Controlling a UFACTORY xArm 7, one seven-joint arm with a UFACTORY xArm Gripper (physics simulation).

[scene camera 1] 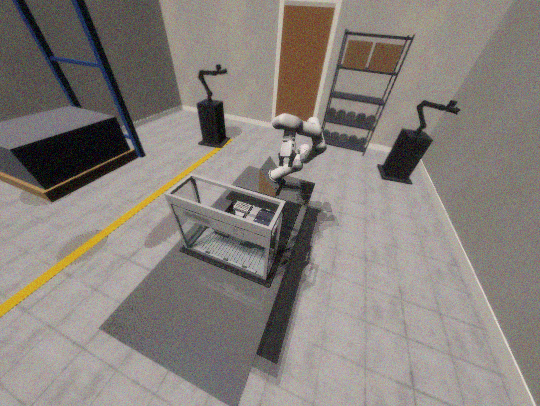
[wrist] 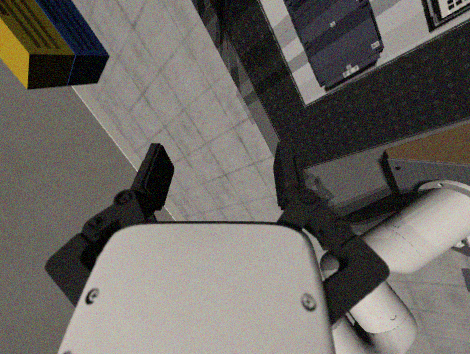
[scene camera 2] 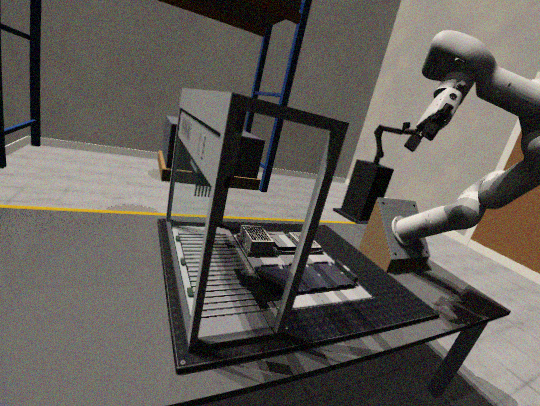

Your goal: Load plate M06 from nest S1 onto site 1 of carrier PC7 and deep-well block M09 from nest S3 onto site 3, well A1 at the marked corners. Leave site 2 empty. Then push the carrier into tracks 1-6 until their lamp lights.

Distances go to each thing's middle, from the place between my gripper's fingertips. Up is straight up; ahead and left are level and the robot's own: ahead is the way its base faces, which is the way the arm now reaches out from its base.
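My gripper: far above the dark carrier plate (scene camera 2: 319, 276), a good way left of it, a good way short of it.
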